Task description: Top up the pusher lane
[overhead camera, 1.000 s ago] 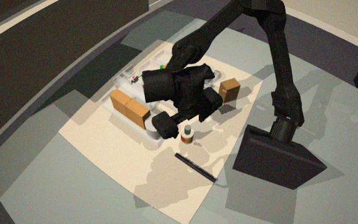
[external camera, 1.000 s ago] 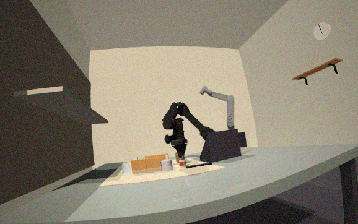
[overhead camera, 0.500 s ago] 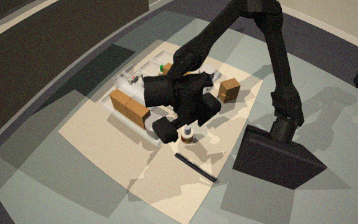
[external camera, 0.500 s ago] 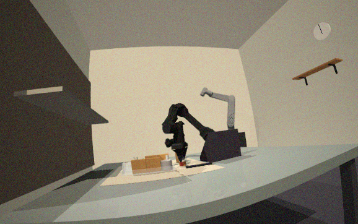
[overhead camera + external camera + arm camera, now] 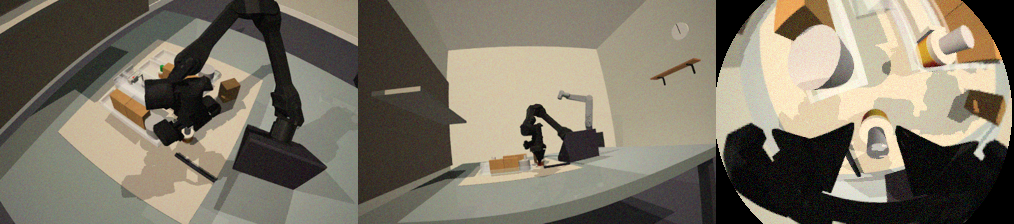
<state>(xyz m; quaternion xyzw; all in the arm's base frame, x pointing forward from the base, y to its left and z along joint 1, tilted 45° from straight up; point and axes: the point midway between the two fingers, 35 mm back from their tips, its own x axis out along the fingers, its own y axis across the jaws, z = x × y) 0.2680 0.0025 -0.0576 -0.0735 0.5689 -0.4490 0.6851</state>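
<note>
My gripper tip is now 80 mm to the right of the black bar, 60 mm past it and 20 mm above it. From my gripper tip the other things lie so: orange box (220 mm to the right, 70 mm behind, 10 mm above); then translucent lane rack (200 mm ahead, 120 mm to the right, 10 mm below).
</note>
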